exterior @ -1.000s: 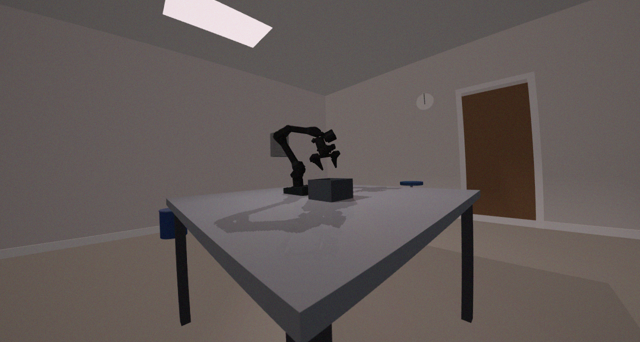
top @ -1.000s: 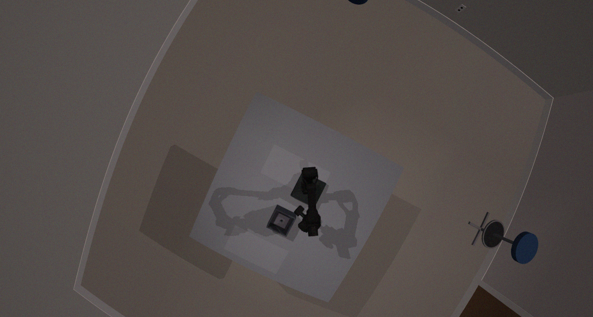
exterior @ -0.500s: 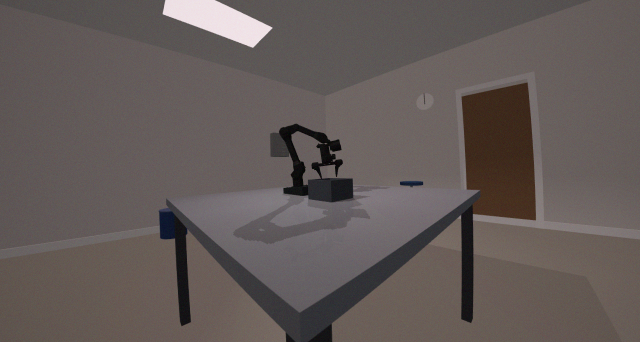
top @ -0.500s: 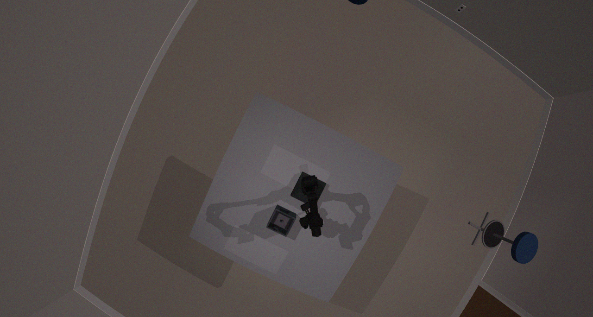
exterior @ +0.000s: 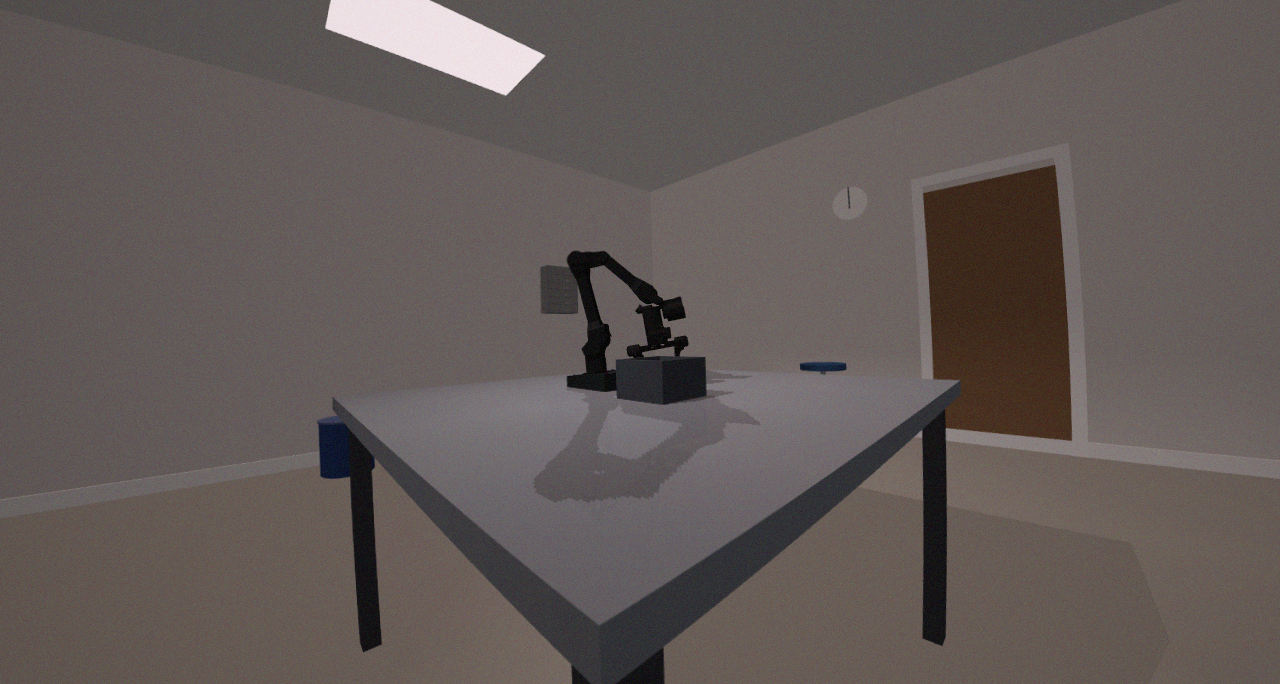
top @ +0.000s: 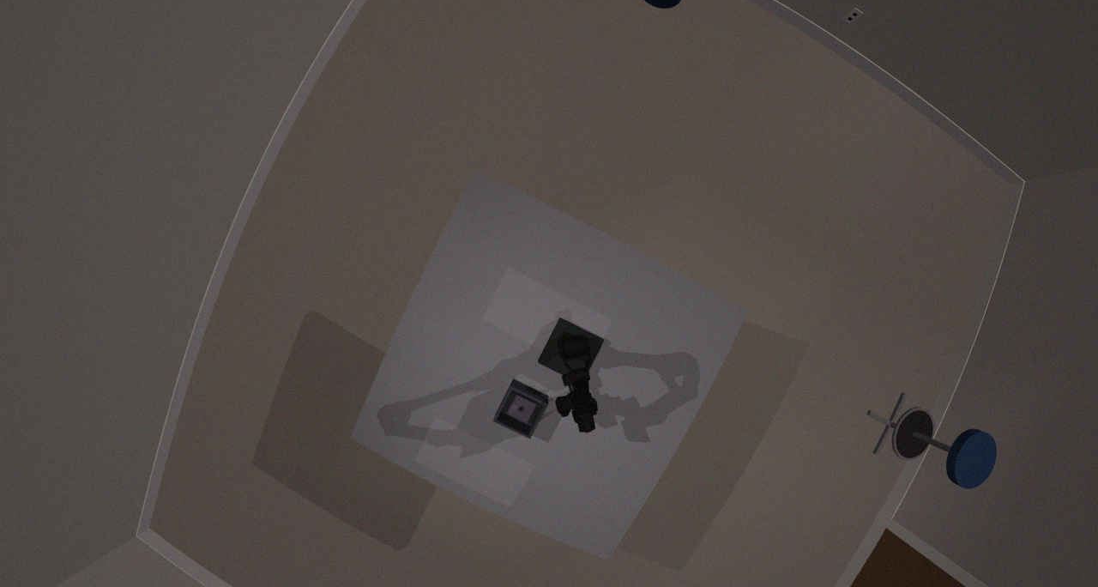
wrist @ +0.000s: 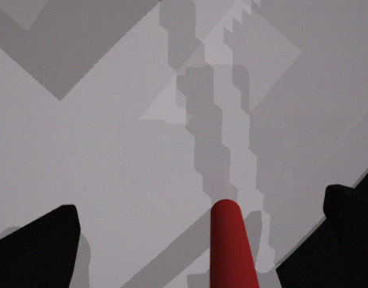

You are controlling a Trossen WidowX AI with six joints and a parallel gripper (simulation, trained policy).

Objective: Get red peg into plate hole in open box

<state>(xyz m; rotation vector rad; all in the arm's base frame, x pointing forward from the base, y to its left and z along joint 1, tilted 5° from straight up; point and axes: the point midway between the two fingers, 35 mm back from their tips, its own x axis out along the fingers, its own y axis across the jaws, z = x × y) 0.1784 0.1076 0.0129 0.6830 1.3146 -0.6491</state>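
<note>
Now: the red peg 20 mm behind my gripper tip and 10 mm to the left of it. From my gripper tip the other things lie so: dark box: 160 mm to the right, 140 mm ahead, 10 mm below.
</note>
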